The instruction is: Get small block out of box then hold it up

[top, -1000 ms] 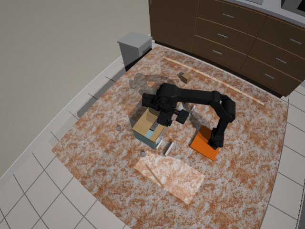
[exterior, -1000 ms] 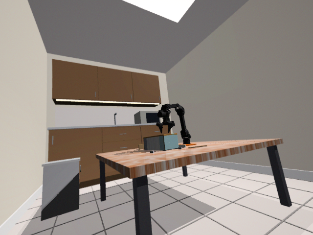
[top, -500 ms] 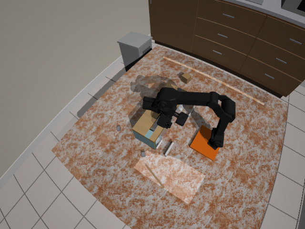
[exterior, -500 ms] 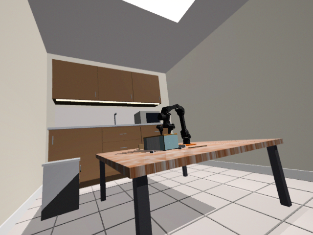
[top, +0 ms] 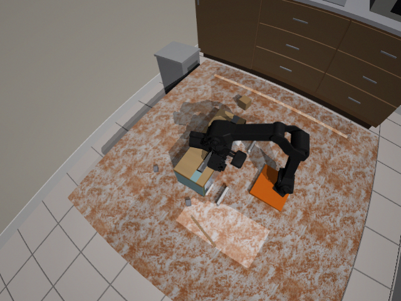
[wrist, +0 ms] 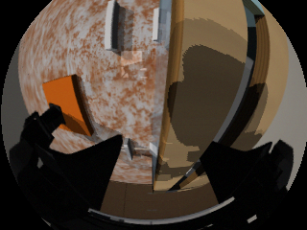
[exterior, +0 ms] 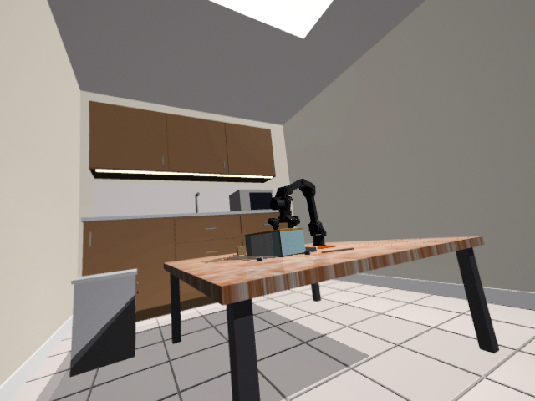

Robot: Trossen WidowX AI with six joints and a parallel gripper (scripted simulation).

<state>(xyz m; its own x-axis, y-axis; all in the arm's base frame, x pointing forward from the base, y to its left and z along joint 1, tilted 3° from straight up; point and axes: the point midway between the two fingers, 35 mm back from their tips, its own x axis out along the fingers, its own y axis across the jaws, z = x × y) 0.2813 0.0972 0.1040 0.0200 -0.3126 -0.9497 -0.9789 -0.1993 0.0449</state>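
Now: the box 30 mm below my gripper tip, 30 mm ahead of it and 10 mm to the right of it. Also, from my gripper tip: thin stick: 290 mm to the left, 150 mm behind, 90 mm below; then purple block: 50 mm ahead, 30 mm to the right, 10 mm below; then tan cube: 380 mm to the right, 160 mm ahead, 70 mm below.
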